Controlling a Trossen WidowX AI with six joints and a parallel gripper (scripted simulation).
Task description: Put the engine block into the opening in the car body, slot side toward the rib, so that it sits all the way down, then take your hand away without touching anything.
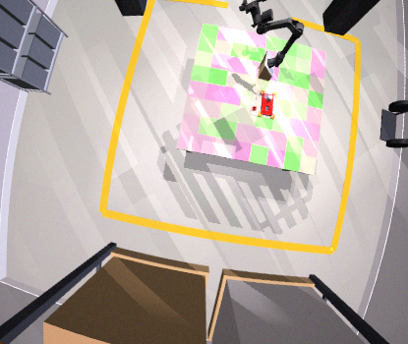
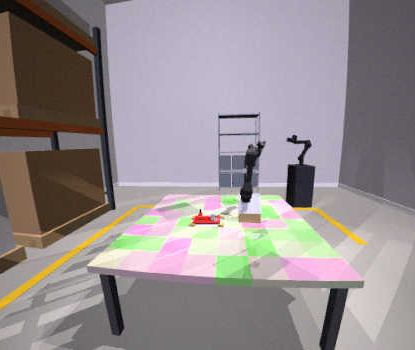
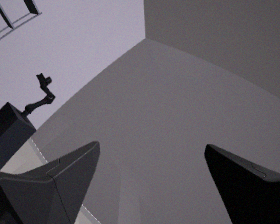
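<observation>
Now: gripper tip 53 cm above the grey striped engine block, 48 cm short of it and 34 cm to the right of it.
</observation>
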